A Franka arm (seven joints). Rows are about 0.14 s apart.
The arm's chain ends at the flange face. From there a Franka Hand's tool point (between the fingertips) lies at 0.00 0.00 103.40 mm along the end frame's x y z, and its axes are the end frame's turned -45 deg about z.
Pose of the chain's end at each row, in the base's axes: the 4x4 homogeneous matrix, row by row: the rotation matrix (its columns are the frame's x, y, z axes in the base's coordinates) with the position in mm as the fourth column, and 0 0 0 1 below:
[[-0.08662, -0.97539, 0.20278, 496.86], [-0.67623, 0.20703, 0.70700, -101.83], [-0.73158, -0.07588, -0.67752, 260.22], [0, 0, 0, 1]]
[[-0.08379, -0.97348, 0.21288, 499.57], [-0.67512, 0.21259, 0.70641, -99.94], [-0.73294, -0.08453, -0.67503, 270.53], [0, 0, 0, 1]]
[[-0.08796, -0.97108, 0.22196, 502.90], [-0.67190, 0.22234, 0.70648, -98.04], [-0.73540, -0.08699, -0.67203, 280.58], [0, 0, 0, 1]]
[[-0.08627, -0.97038, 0.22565, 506.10], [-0.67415, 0.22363, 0.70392, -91.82], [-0.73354, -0.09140, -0.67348, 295.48], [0, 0, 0, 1]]
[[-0.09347, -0.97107, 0.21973, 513.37], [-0.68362, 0.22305, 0.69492, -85.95], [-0.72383, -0.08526, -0.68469, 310.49], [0, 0, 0, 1]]
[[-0.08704, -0.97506, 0.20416, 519.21], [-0.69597, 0.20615, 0.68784, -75.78], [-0.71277, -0.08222, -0.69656, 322.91], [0, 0, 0, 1]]
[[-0.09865, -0.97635, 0.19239, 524.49], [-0.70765, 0.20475, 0.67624, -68.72], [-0.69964, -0.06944, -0.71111, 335.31], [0, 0, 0, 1]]
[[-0.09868, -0.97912, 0.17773, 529.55], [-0.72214, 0.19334, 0.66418, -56.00], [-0.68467, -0.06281, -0.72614, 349.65], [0, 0, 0, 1]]
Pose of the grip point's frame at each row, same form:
[[0.62846, -0.75095, 0.20278, 517.83], [-0.62456, -0.33177, 0.70700, -28.73], [-0.46365, -0.57096, -0.67752, 190.16], [0, 0, 0, 1]]
[[0.62911, -0.74760, 0.21288, 521.58], [-0.62771, -0.32706, 0.70641, -26.90], [-0.45850, -0.57804, -0.67503, 200.73], [0, 0, 0, 1]]
[[0.62446, -0.74885, 0.22196, 525.85], [-0.63232, -0.31789, 0.70648, -24.99], [-0.45850, -0.58152, -0.67203, 211.09], [0, 0, 0, 1]]
[[0.62516, -0.74716, 0.22565, 529.43], [-0.63483, -0.31857, 0.70392, -19.03], [-0.45406, -0.58332, -0.67348, 225.84], [0, 0, 0, 1]]
[[0.62056, -0.75274, 0.21973, 536.09], [-0.64111, -0.32567, 0.69492, -14.10], [-0.45154, -0.57211, -0.68469, 239.69], [0, 0, 0, 1]]
[[0.62792, -0.75102, 0.20416, 540.32], [-0.63790, -0.34636, 0.68784, -4.66], [-0.44587, -0.56214, -0.69656, 250.89], [0, 0, 0, 1]]
[[0.62063, -0.76014, 0.19239, 544.38], [-0.64516, -0.35560, 0.67624, 1.20], [-0.44562, -0.54382, -0.71111, 261.78], [0, 0, 0, 1]]
[[0.62257, -0.76212, 0.17773, 547.93], [-0.64734, -0.37392, 0.66418, 12.68], [-0.43972, -0.52855, -0.72614, 274.57], [0, 0, 0, 1]]

